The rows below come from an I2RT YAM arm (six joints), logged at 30 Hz.
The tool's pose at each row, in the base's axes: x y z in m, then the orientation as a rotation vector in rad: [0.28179, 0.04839, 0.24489, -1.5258, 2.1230, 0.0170]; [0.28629, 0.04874, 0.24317, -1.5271, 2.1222, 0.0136]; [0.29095, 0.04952, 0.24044, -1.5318, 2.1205, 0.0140]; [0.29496, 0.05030, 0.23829, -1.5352, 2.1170, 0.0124]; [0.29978, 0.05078, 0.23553, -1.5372, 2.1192, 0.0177]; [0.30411, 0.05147, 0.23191, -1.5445, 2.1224, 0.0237]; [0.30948, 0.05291, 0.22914, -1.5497, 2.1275, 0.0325]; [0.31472, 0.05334, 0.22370, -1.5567, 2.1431, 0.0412]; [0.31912, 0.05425, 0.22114, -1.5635, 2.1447, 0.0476]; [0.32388, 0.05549, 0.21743, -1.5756, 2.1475, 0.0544]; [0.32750, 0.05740, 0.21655, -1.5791, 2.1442, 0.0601]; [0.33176, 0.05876, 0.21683, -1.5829, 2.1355, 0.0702]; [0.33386, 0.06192, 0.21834, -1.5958, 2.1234, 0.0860]
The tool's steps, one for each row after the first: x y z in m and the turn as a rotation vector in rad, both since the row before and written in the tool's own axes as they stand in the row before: [-0.00063, -0.00337, 0.00340, 0.0017, 0.0013, -0.0017]; [-0.00062, -0.00307, 0.00447, -0.0018, 0.0004, -0.0033]; [-0.00071, -0.00267, 0.00370, 0.0007, -0.0005, -0.0037]; [-0.00036, -0.00332, 0.00447, -0.0048, 0.0002, 0.0008]; [-0.00008, -0.00258, 0.00506, -0.0081, 0.0027, -0.0017]; [-0.00133, -0.00352, 0.00494, -0.0095, 0.0021, 0.0009]; [0.00066, -0.00309, 0.00687, -0.0142, 0.0104, 0.0043]; [-0.00080, -0.00300, 0.00414, -0.0075, 0.0013, -0.0020]; [-0.00072, -0.00296, 0.00536, -0.0106, 0.0042, -0.0044]; [-0.00218, -0.00243, 0.00262, -0.0037, -0.0032, -0.0024]; [-0.00228, -0.00349, 0.00164, -0.0044, -0.0087, -0.0042]; [-0.00387, -0.00123, 0.00038, -0.0107, -0.0095, -0.0097]
